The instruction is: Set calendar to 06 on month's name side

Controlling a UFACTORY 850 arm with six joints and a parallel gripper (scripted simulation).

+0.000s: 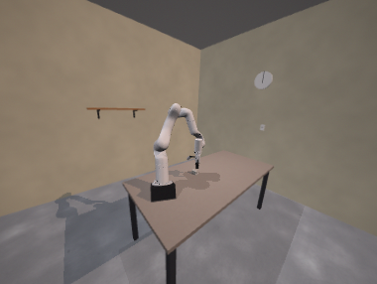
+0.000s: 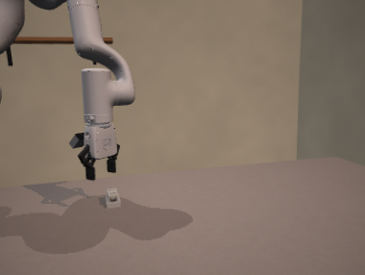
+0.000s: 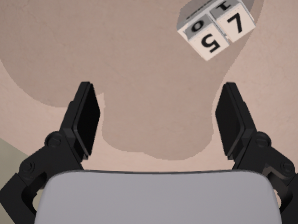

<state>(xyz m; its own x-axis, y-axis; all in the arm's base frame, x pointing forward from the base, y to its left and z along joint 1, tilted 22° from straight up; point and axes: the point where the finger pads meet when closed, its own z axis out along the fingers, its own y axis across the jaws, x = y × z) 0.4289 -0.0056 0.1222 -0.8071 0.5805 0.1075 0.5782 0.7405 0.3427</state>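
Now: hand 100 mm above the white number cube, 40 mm to the right of it and 20 mm short of it. Round my hand: white calendar tray 120 mm below, 60 mm to the left, 20 mm ahead.
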